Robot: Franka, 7 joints.
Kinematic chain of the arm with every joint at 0, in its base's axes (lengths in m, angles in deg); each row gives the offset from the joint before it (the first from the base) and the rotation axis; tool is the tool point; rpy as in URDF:
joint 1: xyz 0 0 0.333 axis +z
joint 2: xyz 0 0 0 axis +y
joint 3: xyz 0 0 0.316 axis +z
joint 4: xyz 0.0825 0 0 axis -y
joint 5: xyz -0.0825 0 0.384 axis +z
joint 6: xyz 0 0 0 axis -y
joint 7: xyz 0.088 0 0 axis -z
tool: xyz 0 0 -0.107 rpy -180 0 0
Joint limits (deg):
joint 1: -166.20..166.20
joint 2: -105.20..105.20
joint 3: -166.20..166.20
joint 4: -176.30..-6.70
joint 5: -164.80..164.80
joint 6: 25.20..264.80
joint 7: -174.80..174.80
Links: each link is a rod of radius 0.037 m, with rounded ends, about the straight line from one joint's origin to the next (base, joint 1, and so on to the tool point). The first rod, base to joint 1, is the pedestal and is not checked.
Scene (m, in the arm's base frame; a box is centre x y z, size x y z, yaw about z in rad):
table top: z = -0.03
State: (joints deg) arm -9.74 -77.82 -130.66 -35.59 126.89 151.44 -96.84
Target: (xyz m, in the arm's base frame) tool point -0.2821 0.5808 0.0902
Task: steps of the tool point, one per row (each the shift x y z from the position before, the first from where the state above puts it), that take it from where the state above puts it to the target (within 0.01 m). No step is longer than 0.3 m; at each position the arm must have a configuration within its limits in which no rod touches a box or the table.
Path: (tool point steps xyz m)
1: 0.0298 0.1988 -0.0583
2: 0.1033 0.2057 -0.0570
3: 0.1817 0.1735 -0.0435
4: 0.2407 0.0998 -0.0219

